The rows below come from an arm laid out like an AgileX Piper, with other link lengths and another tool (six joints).
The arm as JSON. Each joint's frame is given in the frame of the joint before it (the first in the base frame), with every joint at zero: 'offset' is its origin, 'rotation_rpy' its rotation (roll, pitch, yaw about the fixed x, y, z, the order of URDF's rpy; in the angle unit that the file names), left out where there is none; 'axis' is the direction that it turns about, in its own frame. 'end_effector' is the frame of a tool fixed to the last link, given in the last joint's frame.
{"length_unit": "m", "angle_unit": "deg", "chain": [
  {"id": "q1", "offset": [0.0, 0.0, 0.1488], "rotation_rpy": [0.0, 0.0, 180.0], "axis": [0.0, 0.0, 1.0]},
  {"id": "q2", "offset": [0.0, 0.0, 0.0], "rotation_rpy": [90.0, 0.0, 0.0], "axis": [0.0, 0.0, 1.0]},
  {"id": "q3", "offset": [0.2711, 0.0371, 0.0], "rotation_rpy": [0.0, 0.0, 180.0], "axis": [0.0, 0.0, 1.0]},
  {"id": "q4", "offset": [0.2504, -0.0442, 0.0], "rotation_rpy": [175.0, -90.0, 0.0], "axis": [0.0, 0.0, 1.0]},
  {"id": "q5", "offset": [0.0, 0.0, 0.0], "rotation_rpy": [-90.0, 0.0, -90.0], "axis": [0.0, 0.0, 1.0]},
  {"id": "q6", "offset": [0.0, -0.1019, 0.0], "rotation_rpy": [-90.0, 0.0, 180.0], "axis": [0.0, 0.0, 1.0]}
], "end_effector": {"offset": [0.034, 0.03, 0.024], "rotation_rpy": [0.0, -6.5, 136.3]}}
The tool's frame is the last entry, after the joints.
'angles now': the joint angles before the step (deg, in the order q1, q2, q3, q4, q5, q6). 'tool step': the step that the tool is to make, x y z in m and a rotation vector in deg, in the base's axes. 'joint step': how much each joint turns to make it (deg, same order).
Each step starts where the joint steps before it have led.
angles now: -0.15, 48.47, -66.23, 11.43, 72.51, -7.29
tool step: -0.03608, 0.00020, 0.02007, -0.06, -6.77, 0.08
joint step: -0.01, -7.22, 0.00, 0.01, 0.47, -0.01
